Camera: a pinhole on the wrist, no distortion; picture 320 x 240 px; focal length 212.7 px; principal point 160.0 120.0 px. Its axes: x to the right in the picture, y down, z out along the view. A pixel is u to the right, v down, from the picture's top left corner.
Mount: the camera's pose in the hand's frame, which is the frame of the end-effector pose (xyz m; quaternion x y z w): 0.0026 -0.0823 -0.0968 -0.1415 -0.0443 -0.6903 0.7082
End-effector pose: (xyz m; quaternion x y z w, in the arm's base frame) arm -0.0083 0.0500 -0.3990 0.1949 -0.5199 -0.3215 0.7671
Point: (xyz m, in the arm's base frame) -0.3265 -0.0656 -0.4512
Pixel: 306.2 59.2
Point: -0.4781 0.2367 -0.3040
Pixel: 161.9 19.5
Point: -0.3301 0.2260 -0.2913
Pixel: 127.7 29.3
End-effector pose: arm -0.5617 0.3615 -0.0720 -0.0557 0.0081 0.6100 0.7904
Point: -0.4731 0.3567 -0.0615
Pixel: 229.4 120.5
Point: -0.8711 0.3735 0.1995
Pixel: 39.8 52.9
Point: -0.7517 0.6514 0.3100
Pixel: 104.7 164.6
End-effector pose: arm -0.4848 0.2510 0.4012 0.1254 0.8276 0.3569 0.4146
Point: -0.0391 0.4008 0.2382
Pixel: 202.5 47.4
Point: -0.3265 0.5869 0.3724
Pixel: 80.9 134.2
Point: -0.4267 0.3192 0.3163
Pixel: 151.9 136.2
